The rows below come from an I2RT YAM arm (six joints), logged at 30 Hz.
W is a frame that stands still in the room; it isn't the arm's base.
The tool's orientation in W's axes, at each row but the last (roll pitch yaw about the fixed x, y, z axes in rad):
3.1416 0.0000 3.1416
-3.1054 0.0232 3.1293
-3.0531 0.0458 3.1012
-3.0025 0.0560 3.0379
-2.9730 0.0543 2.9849
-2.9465 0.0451 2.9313
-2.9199 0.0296 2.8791
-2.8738 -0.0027 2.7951
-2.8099 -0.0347 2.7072
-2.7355 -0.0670 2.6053
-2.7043 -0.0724 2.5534
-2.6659 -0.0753 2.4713
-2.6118 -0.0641 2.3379
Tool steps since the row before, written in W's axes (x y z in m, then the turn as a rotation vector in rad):
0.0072 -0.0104 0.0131 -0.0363 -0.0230 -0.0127
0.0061 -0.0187 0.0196 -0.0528 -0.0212 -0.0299
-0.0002 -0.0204 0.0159 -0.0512 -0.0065 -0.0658
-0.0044 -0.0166 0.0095 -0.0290 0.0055 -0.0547
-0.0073 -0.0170 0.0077 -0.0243 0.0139 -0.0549
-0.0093 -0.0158 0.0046 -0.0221 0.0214 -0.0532
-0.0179 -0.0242 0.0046 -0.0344 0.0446 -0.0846
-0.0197 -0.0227 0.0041 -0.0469 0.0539 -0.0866
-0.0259 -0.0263 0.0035 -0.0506 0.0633 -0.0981
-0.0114 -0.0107 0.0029 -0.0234 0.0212 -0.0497
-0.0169 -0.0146 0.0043 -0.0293 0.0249 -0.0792
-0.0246 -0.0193 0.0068 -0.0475 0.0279 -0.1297
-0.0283 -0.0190 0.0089 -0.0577 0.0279 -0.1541
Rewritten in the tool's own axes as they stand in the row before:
-0.0072 -0.0104 -0.0131 0.0363 -0.0230 0.0127
-0.0068 -0.0193 -0.0188 0.0532 -0.0208 0.0294
-0.0014 -0.0217 -0.0140 0.0539 -0.0029 0.0639
0.0021 -0.0181 -0.0072 0.0324 0.0098 0.0521
0.0041 -0.0190 -0.0048 0.0291 0.0188 0.0510
0.0056 -0.0180 -0.0014 0.0285 0.0261 0.0478
0.0109 -0.0284 0.0014 0.0473 0.0516 0.0737
0.0108 -0.0281 0.0035 0.0622 0.0565 0.0745
0.0125 -0.0339 0.0084 0.0691 0.0669 0.0833
0.0045 -0.0148 0.0035 0.0276 0.0262 0.0450
0.0063 -0.0211 0.0056 0.0324 0.0387 0.0722
0.0078 -0.0299 0.0084 0.0446 0.0543 0.1221
0.0065 -0.0333 0.0096 0.0501 0.0605 0.1472

